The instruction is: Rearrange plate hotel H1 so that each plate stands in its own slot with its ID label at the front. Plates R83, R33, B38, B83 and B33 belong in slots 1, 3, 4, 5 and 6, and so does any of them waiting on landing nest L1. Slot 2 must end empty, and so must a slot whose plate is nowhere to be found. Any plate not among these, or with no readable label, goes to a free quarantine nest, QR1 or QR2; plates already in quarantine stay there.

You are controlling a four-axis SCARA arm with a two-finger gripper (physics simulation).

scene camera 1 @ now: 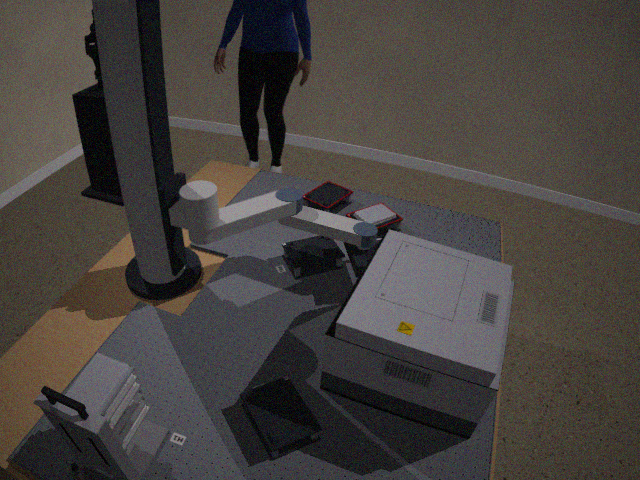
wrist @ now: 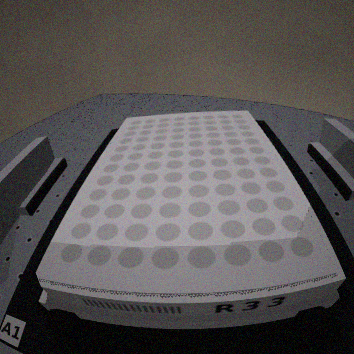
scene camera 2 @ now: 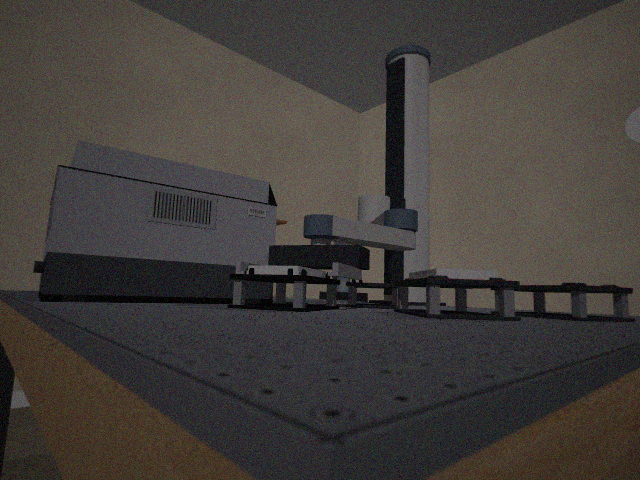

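Note:
Plate R33 [wrist: 187, 200] [scene camera 2: 281, 270], white with a dotted top, lies on a dark nest [scene camera 2: 299, 295]. Its R33 label faces the wrist camera, and the nest's corner reads A1; the nest's name is not readable. My gripper [wrist: 183, 137] [scene camera 2: 293, 270] is open, its fingers low on either side of the plate, with gaps between. Plate hotel H1 [scene camera 1: 101, 379] holds several pale plates [scene camera 1: 135, 424]; their labels are unreadable. One red-edged nest [scene camera 1: 328, 194] bears no plate; the other red-edged nest [scene camera 1: 396, 218] holds a white plate [scene camera 1: 374, 213].
A large grey instrument [scene camera 1: 423, 289] [scene camera 2: 160, 217] stands beside the arm's outer end and partly hides the gripper in scene camera 1. A dark nest [scene camera 1: 281, 419] stands near the front, and a dark angular fixture [scene camera 1: 312, 255] near the middle. A person [scene camera 1: 273, 31] stands behind the table.

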